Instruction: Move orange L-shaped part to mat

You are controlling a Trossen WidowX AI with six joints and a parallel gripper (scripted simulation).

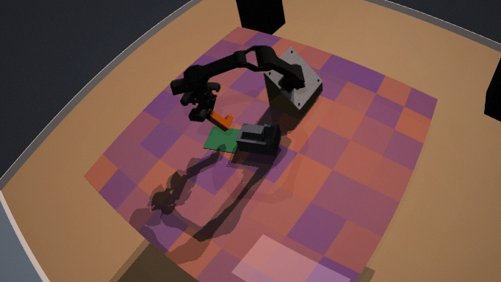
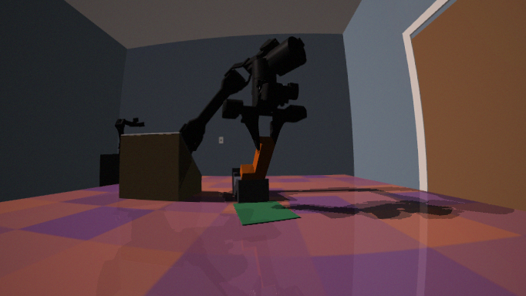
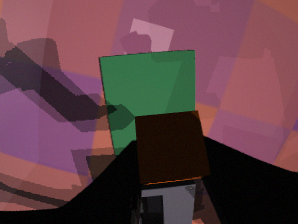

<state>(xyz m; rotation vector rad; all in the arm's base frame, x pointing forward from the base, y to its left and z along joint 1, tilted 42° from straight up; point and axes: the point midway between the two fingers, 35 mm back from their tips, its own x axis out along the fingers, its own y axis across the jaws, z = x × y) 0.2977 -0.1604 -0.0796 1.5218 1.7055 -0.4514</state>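
My gripper tip is now 30 mm past the orange L-shaped part, 30 mm to the right of it and 30 mm above it. The rest, counted from my gripper tip: green mat 10 mm behind, 30 mm to the left, 160 mm below.
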